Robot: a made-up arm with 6 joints. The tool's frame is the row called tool. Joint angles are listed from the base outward. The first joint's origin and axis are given. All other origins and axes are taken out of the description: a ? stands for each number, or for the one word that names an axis. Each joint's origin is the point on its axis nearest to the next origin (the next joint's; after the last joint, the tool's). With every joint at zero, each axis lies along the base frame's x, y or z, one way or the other. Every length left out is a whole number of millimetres.
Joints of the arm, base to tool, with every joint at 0 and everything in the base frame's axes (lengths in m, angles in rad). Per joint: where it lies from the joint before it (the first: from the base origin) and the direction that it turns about. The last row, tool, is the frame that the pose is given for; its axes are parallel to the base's.
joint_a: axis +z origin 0 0 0.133
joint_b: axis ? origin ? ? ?
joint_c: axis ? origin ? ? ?
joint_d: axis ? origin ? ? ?
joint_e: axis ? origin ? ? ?
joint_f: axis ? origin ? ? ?
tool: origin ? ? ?
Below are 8 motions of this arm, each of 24 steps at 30 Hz.
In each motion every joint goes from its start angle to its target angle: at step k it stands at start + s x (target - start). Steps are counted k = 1, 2, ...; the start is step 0. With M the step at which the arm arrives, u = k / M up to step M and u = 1 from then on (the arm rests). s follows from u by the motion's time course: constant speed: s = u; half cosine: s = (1 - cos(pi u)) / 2; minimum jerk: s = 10 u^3 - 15 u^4 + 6 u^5.
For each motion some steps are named. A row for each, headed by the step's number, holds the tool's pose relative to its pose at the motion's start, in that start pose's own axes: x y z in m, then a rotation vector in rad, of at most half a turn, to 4 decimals.
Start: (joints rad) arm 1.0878 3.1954 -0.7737 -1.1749 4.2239 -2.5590
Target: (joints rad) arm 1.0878 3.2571 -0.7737 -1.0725 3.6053 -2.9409
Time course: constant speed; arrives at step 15
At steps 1, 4, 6, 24:
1: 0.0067 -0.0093 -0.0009 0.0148 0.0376 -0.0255
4: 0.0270 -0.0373 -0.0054 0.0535 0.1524 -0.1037
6: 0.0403 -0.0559 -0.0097 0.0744 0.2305 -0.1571
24: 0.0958 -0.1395 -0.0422 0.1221 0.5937 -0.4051

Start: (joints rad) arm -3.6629 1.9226 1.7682 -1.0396 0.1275 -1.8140
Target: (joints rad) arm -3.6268 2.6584 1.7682 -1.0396 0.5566 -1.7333
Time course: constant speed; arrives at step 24
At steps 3, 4, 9, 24:
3: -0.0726 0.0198 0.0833 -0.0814 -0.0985 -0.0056
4: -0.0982 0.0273 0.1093 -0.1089 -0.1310 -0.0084
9: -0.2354 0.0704 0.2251 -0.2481 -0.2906 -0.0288
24: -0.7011 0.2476 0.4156 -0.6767 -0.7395 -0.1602

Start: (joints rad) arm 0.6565 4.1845 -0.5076 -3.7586 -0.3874 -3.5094
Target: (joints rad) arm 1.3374 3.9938 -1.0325 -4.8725 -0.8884 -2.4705
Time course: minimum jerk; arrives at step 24
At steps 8, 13, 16, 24:
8: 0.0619 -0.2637 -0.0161 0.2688 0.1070 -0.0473
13: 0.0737 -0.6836 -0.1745 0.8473 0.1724 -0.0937
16: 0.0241 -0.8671 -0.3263 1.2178 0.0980 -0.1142
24: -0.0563 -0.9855 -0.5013 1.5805 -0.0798 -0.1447

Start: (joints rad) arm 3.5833 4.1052 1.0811 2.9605 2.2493 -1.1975
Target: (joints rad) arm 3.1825 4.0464 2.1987 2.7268 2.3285 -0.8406
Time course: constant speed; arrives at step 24
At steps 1, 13, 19, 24:
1: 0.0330 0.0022 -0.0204 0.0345 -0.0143 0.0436
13: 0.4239 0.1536 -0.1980 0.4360 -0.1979 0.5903
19: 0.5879 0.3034 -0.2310 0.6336 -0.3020 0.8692
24: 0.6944 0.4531 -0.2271 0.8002 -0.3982 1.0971

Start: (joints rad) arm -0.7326 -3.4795 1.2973 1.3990 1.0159 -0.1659
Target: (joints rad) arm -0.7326 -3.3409 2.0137 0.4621 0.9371 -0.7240
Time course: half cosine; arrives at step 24
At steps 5, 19, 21, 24:
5: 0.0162 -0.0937 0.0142 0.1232 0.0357 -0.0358
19: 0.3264 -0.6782 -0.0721 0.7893 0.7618 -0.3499
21: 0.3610 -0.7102 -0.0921 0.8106 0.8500 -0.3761
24: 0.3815 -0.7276 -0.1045 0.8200 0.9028 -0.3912

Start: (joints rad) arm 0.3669 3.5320 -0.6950 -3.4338 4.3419 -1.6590
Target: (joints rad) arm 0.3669 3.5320 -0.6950 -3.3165 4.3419 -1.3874
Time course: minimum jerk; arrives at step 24
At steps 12, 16, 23, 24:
12: 0.0100 0.0008 -0.0003 -0.0011 0.0547 0.1145
16: 0.0158 0.0011 -0.0007 0.0017 0.0865 0.1809
23: 0.0200 0.0013 -0.0011 0.0052 0.1094 0.2287
24: 0.0200 0.0013 -0.0011 0.0052 0.1094 0.2289

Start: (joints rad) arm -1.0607 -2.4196 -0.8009 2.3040 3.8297 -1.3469
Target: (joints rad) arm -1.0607 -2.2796 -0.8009 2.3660 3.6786 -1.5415
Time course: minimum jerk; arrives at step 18
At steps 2, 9, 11, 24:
2: 0.0016 -0.0004 0.0018 0.0026 -0.0011 -0.0036
9: 0.0662 -0.0187 0.0795 0.1175 -0.0432 -0.1529
11: 0.0912 -0.0276 0.1118 0.1665 -0.0584 -0.2137
24: 0.1266 -0.0421 0.1597 0.2407 -0.0784 -0.3026

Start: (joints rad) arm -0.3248 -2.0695 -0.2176 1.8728 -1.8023 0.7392
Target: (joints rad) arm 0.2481 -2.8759 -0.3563 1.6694 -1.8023 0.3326
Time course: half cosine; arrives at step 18
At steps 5, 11, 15, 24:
5: 0.2128 0.2171 0.0393 -0.0633 0.0258 0.1297
11: 0.5371 0.9445 -0.0193 -0.2745 0.1293 0.4775
15: 0.5371 1.3289 -0.1648 -0.4012 0.1994 0.6558
24: 0.5181 1.4190 -0.2139 -0.4343 0.2188 0.7006

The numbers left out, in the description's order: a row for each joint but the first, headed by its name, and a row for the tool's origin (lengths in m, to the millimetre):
joint_b: axis +y, xyz 0 0.039 0
joint_c: axis +y, xyz 0 0 0.936
joint_d: axis +z, xyz 0 0 0.783
joint_e: axis +y, xyz 0 0 0
joint_f: axis +z, xyz 0 0 0.184
tool: xyz 0 0 0

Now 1 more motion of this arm.
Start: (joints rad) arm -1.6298 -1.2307 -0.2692 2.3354 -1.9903 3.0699
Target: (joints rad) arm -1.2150 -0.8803 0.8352 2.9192 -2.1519 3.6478
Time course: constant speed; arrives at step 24
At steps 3, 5, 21, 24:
3: -0.0241 0.0753 0.1767 -0.0430 0.1849 -0.0434
5: -0.0224 0.1261 0.2940 -0.0696 0.3126 -0.0698
21: 0.4165 0.5093 0.9951 -0.1586 1.4075 -0.2859
24: 0.5514 0.5656 1.0509 -0.1384 1.6154 -0.3452

